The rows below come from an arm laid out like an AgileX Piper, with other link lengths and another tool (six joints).
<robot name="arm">
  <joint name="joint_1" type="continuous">
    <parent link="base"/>
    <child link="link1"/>
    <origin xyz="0 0 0.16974" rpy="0 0 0"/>
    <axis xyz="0 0 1"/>
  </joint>
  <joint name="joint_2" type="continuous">
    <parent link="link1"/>
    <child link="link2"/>
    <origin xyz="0 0 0" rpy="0 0 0"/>
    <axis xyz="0 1 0"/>
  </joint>
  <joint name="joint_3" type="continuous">
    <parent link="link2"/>
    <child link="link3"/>
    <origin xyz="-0.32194 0 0.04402" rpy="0 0 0"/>
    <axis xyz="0 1 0"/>
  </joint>
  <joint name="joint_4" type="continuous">
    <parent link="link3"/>
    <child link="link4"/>
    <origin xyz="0.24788 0 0.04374" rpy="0 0 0"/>
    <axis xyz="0.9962 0 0.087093"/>
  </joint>
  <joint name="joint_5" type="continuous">
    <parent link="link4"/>
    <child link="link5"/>
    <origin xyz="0 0 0" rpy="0 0 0"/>
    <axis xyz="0 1 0"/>
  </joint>
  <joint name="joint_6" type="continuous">
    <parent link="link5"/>
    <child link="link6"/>
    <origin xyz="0.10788 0 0.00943" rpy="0 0 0"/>
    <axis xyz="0.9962 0 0.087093"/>
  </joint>
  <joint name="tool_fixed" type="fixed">
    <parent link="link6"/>
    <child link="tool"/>
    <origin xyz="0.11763 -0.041 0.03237" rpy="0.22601 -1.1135 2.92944"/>
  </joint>
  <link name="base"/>
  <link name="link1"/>
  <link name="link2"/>
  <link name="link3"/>
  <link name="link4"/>
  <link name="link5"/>
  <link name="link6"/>
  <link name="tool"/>
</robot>
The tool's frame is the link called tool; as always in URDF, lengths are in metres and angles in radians. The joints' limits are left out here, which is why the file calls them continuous.
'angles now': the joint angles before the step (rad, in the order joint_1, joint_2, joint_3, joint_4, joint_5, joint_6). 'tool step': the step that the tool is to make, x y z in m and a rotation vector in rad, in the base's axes. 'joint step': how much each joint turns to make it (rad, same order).
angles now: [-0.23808 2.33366 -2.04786 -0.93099 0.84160 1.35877]
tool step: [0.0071 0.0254 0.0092 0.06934 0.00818 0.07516]
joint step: [0.02046 -0.04559 0.00040 0.14032 -0.00475 -0.12740]
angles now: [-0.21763 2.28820 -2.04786 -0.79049 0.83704 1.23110]
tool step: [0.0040 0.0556 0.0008 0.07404 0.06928 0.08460]
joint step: [0.07750 -0.03842 0.00022 0.13448 0.07964 -0.11768]
